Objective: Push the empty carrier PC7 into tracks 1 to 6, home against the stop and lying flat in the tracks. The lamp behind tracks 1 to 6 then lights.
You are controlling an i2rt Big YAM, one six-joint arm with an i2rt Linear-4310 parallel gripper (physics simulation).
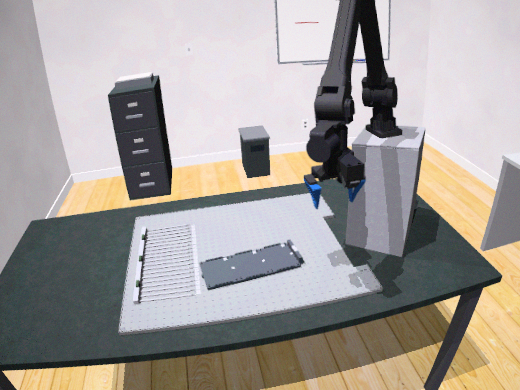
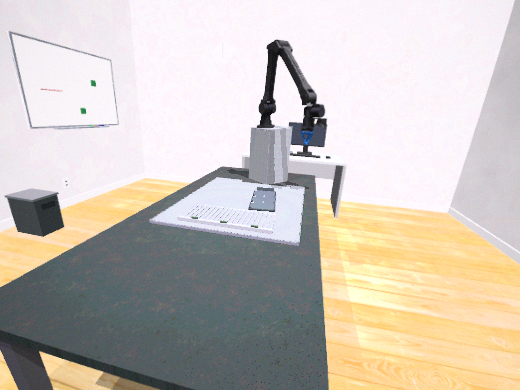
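Pixels of known places: gripper, fingertip midpoint: [image 1: 333, 204] [image 2: 305, 143]; arm's base at its link origin: [image 1: 383, 131] [image 2: 265, 127].
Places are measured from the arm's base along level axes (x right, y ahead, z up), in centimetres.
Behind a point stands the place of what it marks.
Note:
A flat dark grey carrier [image 1: 247, 268] @(x -11.7, y 50.9, z -36.8 cm) [image 2: 263, 201] @(x -10.2, y 54.3, z -36.8 cm) lies on the light board, its raised end bar [image 1: 295, 252] @(x -9.7, y 34.3, z -35.2 cm) away from the tracks. Its other end is close beside the tracks' pale edge strip [image 1: 196, 270] @(x -7.2, y 67.5, z -38.0 cm); whether they touch is unclear. I cannot read a PC7 label. The narrow parallel tracks [image 1: 167, 265] @(x -2.2, y 77.4, z -38.0 cm) [image 2: 232, 216] @(x 0.6, y 76.4, z -37.9 cm) hold no carrier. Behind them runs a white stop bar [image 1: 139, 270] @(x -5.1, y 86.9, z -36.3 cm) with small dark green blocks [image 1: 141, 258] @(x 1.0, y 86.4, z -35.9 cm) [image 2: 223, 221] @(x 1.3, y 87.2, z -35.7 cm); I cannot tell whether any is lit. My gripper [image 1: 335, 203] @(x -29.5, y 29.8, z -6.6 cm) [image 2: 307, 140] @(x -29.5, y 29.8, z -6.6 cm) is open and empty, high above the board's arm-side end, away from the carrier.
The perforated light board [image 1: 260, 220] @(x 17.1, y 40.8, z -37.9 cm) [image 2: 290, 232] @(x -27.2, y 84.6, z -37.9 cm) lies on the dark green table [image 1: 65, 280] @(x -2.0, y 116.3, z -39.1 cm) [image 2: 200, 300] @(x -6.5, y 127.9, z -39.2 cm). The arm stands on a tall grey pedestal [image 1: 382, 195] @(x -12.7, y 5.7, z -16.8 cm) [image 2: 269, 155] @(x -6.0, y 13.5, z -17.9 cm) at the table's end. A filing cabinet [image 1: 142, 140] and a bin [image 1: 255, 155] [image 2: 35, 212] stand on the floor beyond the table.

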